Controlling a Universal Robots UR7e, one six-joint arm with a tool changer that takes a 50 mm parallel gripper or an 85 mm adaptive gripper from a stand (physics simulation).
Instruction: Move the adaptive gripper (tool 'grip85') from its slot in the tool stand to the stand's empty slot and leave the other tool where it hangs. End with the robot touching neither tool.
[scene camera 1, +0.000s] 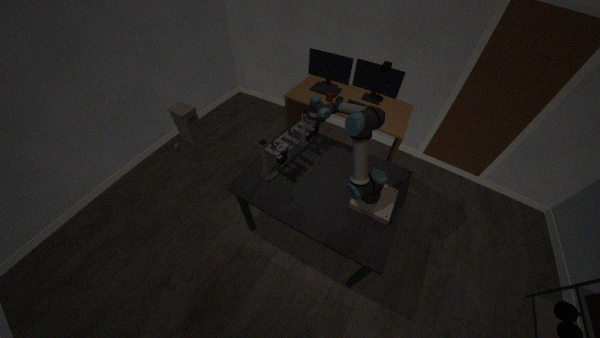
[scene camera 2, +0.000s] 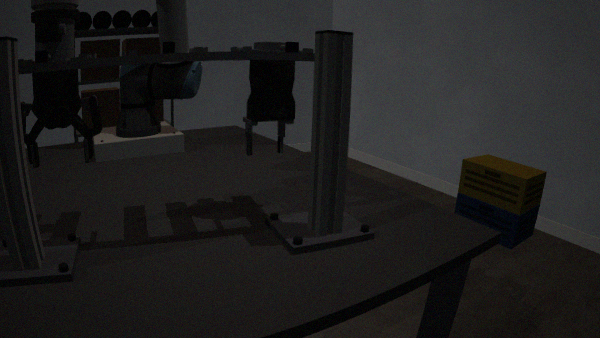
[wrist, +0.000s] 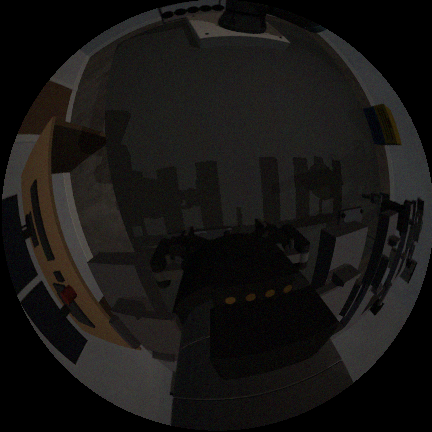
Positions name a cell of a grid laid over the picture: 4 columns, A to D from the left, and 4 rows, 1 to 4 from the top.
In view: a parallel gripper (scene camera 2: B1), an adaptive gripper (scene camera 2: A2) and a tool stand (scene camera 2: C3).
The parallel gripper is seen too in the wrist view (wrist: D2).
